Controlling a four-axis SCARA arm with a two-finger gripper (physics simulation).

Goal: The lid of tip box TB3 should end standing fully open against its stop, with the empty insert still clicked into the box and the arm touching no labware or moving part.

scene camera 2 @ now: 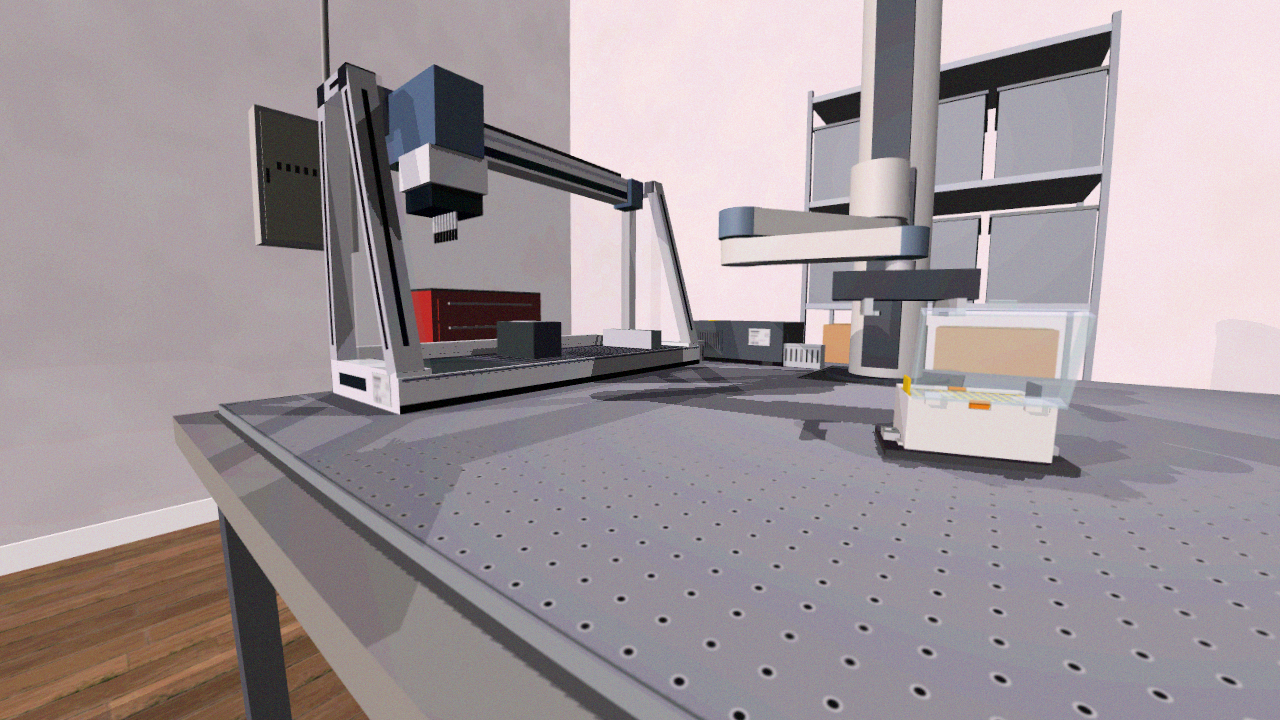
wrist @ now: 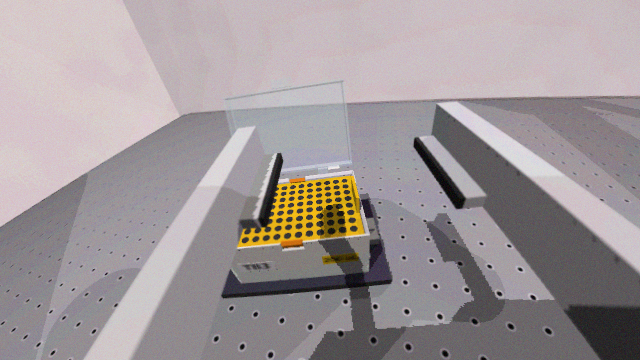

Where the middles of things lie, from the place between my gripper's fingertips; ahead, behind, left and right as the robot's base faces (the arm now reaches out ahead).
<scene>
The yellow insert (wrist: 326, 208) is 8 cm below my hand, 6 cm to the left of it and 3 cm ahead of it. From my hand the other things lie so: pipette head (scene camera 2: 430, 163) (62 cm to the right, 21 cm ahead, 20 cm above); clear lid (wrist: 308, 124) (10 cm ahead, 7 cm to the left, 4 cm below).
</scene>
